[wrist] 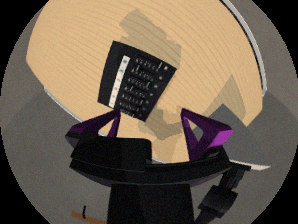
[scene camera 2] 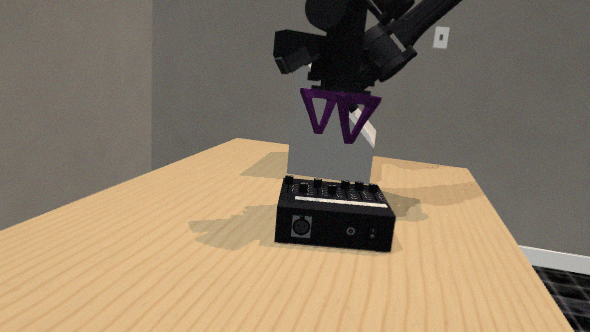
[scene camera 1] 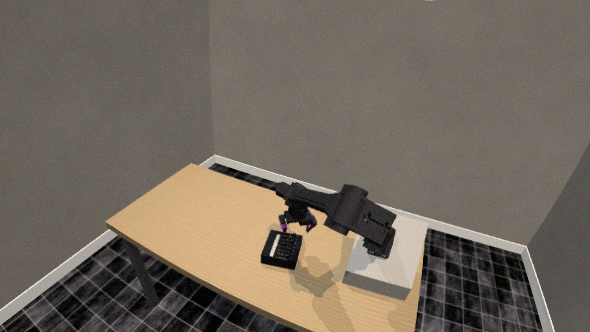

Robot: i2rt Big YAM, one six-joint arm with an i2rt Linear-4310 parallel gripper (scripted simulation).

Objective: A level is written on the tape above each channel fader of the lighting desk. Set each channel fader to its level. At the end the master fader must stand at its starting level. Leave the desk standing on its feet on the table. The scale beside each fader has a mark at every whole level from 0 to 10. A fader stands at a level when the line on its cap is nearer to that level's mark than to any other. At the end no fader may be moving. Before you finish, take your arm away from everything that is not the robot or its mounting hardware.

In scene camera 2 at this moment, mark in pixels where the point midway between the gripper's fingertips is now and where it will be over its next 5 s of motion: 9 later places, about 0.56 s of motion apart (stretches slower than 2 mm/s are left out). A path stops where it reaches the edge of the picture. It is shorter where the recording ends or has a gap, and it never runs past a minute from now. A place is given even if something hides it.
The gripper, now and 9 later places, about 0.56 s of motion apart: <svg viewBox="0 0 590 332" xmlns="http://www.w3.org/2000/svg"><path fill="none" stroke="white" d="M332 138L330 150L333 150L335 137L346 106L342 108L339 134L339 166L336 169L335 170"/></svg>
